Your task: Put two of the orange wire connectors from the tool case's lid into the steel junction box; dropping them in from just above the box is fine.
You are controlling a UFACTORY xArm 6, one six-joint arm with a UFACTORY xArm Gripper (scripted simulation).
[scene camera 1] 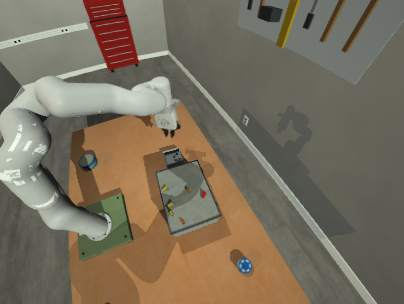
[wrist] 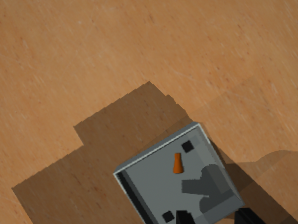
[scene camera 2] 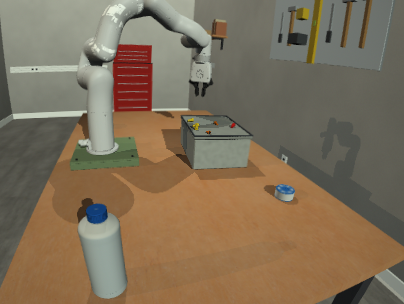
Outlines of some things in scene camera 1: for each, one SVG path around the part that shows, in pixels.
A grey tool case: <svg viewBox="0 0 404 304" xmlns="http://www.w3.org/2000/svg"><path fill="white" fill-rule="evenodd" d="M198 159L155 172L170 235L175 237L186 234L186 231L192 232L207 226L205 224L216 222L222 216Z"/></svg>
